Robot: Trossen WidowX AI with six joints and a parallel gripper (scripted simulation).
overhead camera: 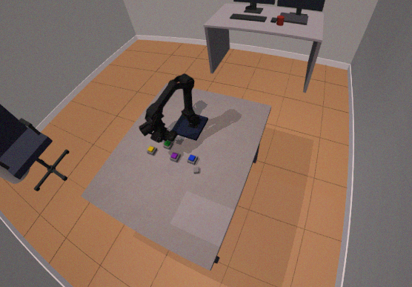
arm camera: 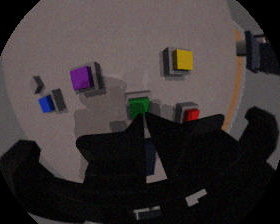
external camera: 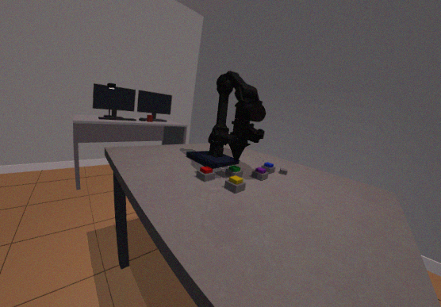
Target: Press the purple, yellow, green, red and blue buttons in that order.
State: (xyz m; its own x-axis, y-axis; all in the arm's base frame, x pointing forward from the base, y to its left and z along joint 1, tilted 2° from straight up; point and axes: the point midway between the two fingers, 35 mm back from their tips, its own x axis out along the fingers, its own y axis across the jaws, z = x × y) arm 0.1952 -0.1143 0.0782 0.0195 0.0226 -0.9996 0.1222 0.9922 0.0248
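Now: gripper tip 3 cm above the green button. Also, from my gripper tip: purple button: 7 cm ahead, 8 cm to the left, 3 cm below; then yellow button: 6 cm ahead, 9 cm to the right, 3 cm below; then red button: 5 cm behind, 11 cm to the right, 3 cm below.
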